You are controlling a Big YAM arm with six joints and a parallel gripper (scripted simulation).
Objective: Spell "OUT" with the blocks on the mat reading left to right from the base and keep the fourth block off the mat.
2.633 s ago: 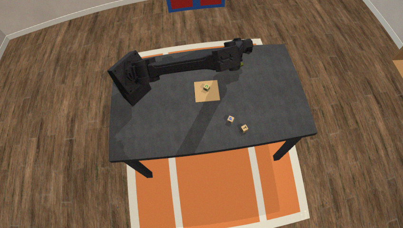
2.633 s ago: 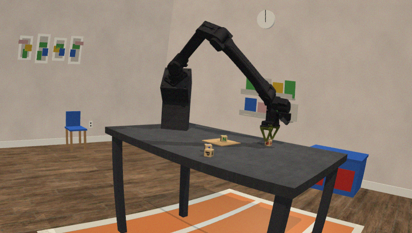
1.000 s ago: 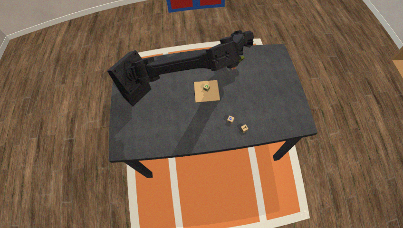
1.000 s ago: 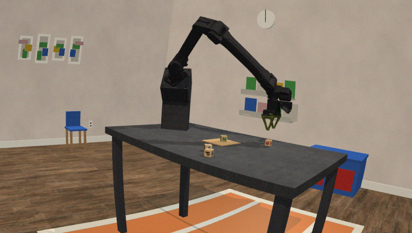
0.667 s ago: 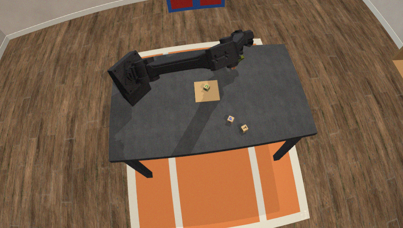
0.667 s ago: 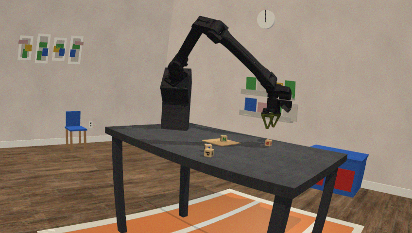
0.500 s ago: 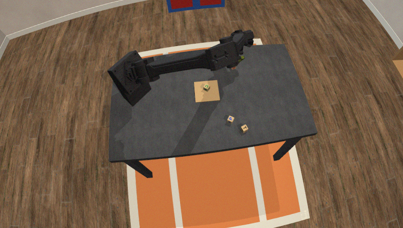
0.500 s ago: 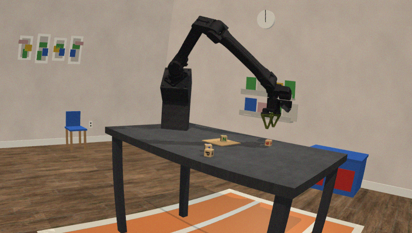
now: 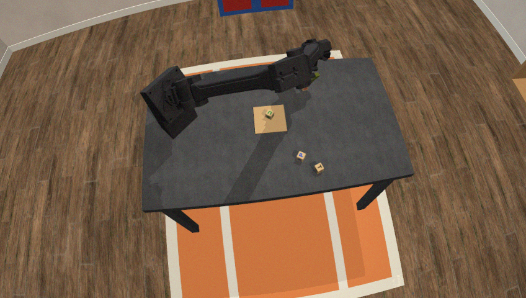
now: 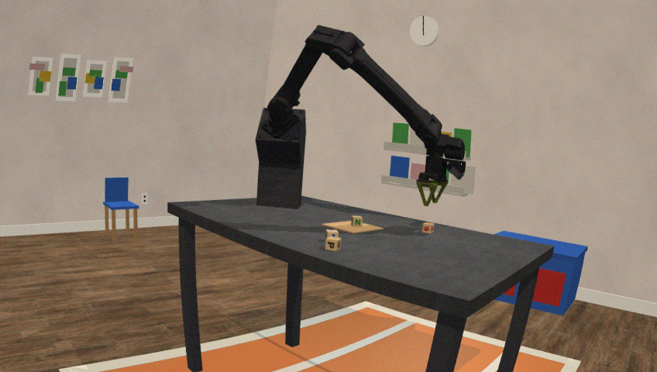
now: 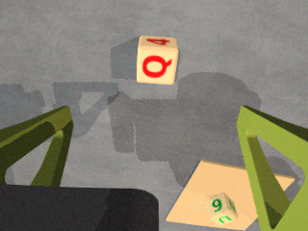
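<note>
The O block lies 9 cm below my hand. Also, from my hand: green-lettered block 22 cm behind, 8 cm to the right, 8 cm below; then P block 18 cm behind, 32 cm to the right, 9 cm below; then tan mat 22 cm behind, 10 cm to the right, 10 cm below.
</note>
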